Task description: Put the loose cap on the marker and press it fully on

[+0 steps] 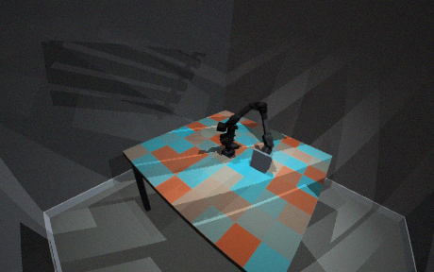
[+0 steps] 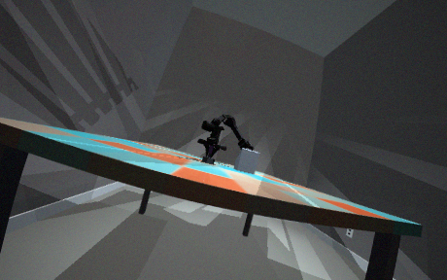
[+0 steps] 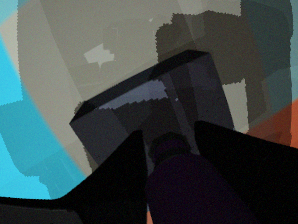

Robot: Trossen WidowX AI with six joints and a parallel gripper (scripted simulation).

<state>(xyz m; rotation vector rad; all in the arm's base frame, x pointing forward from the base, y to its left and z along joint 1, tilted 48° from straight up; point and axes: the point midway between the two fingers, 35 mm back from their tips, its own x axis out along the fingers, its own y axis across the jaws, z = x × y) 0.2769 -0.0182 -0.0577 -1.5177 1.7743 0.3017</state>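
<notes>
Now: gripper tip 50 mm below the purple marker cap and 10 mm to the left of it.
</notes>
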